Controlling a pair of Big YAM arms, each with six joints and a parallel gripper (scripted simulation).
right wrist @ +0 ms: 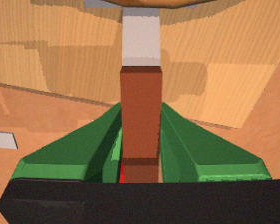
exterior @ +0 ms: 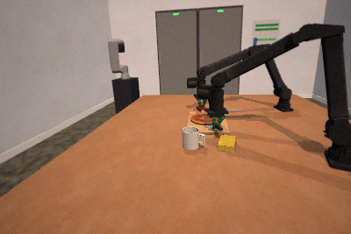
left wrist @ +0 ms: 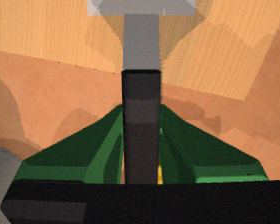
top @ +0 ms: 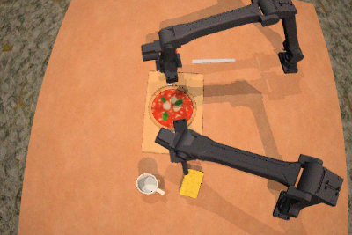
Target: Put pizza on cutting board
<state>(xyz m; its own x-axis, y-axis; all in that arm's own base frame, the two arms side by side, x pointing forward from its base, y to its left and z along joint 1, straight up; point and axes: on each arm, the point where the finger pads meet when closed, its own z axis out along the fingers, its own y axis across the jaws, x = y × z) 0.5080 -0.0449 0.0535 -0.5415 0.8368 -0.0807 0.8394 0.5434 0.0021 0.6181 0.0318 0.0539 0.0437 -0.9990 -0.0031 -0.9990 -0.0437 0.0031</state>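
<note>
Right now the brown-handled turner is 10 mm behind my right hand, 30 mm to the left of it and 20 mm below it. From my right hand the other things lie so: wooden cutting board: 50 mm behind, 160 mm to the left, 50 mm below; pizza: 40 mm behind, 150 mm to the left, 30 mm below; thin grey strip: 190 mm behind, 120 mm to the right, 50 mm below.
</note>
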